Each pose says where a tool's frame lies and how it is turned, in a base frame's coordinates. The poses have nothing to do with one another.
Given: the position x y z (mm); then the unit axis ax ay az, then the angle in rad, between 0 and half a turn.
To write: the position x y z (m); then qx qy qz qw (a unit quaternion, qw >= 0). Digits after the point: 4 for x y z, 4 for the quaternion.
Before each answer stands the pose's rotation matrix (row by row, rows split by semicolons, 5 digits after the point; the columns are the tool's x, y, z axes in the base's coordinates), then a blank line. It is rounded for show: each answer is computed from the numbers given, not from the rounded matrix.
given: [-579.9 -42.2 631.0 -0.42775 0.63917 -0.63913 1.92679]
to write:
-0.10178 0.23036 0.96777; -0.96775 0.20240 -0.14996; -0.23042 -0.95182 0.20233

[-0.5799 -0.0422 0.6310 -0.3512 0.5248 -0.5248 0.5707]
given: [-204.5 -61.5 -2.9 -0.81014 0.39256 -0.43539 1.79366]
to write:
0.58037 0.03630 0.81354; -0.81295 -0.03286 0.58141; 0.04784 -0.99880 0.01044

[-0.2045 -0.0615 -0.0029 -0.6330 0.3067 -0.3402 0.6241]
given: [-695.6 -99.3 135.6 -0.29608 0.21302 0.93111 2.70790]
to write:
-0.74021 -0.51158 -0.43632; 0.27097 -0.82087 0.50274; -0.61536 0.25391 0.74624

[-0.6956 -0.0993 0.1356 -0.2891 0.2080 0.9093 0.2152]
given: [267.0 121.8 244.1 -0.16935 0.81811 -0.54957 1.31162]
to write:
0.27761 0.42817 0.86000; -0.63425 0.75405 -0.17068; -0.72157 -0.49807 0.48090

[0.2670 0.1218 0.2441 -0.1033 0.4989 -0.3351 0.7926]
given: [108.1 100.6 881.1 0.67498 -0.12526 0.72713 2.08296]
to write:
0.18880 -0.75981 0.62213; 0.50785 -0.46669 -0.72408; 0.84050 0.45265 0.29775

[0.1081 0.1006 0.8811 0.5826 -0.1081 0.6276 0.5049]
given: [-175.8 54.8 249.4 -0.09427 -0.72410 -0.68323 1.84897]
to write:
-0.26327 0.74397 -0.61417; -0.56996 0.39369 0.72122; 0.77835 0.53993 0.32038

[-0.1758 0.0548 0.2494 -0.0753 -0.5781 -0.5454 0.6022]
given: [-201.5 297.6 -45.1 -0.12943 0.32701 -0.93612 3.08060]
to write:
-0.96467 -0.02751 0.26203; -0.14163 -0.78447 -0.60378; 0.22216 -0.61956 0.75286

[-0.2015 0.2976 -0.0451 -0.1294 0.3269 -0.9357 0.0305]
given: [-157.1 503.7 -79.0 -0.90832 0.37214 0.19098 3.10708]
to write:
0.65018 -0.68243 -0.33400; -0.66925 -0.72251 0.17344; -0.35968 0.11076 -0.92648

[-0.1571 0.5037 -0.0790 -0.9082 0.3721 0.1910 0.0173]
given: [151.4 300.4 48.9 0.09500 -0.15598 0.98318 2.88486]
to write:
-0.94947 -0.27880 0.14414; 0.22050 -0.91936 -0.32581; 0.22335 -0.27756 0.93438

[0.1514 0.3004 0.0489 0.0942 -0.1547 0.9751 0.1280]
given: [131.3 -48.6 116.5 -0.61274 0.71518 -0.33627 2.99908]
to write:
-0.24278 -0.82423 0.51158; -0.91975 0.02791 -0.39152; 0.30842 -0.56557 -0.76486

[0.1313 -0.0486 0.1165 -0.6112 0.7134 -0.3354 0.0712]
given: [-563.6 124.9 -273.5 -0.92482 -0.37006 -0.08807 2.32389]
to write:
0.75634 0.64055 -0.13284; 0.51205 -0.45330 0.72961; 0.40714 -0.61985 -0.67084

[-0.5636 0.1249 -0.2735 -0.8486 -0.3396 -0.0808 0.3976]
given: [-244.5 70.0 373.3 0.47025 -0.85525 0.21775 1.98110]
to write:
-0.08955 -0.76228 -0.64102; -0.36293 0.62433 -0.69173; 0.92750 0.17070 -0.33256

[-0.2445 0.0700 0.3733 0.3933 -0.7153 0.1821 0.5482]
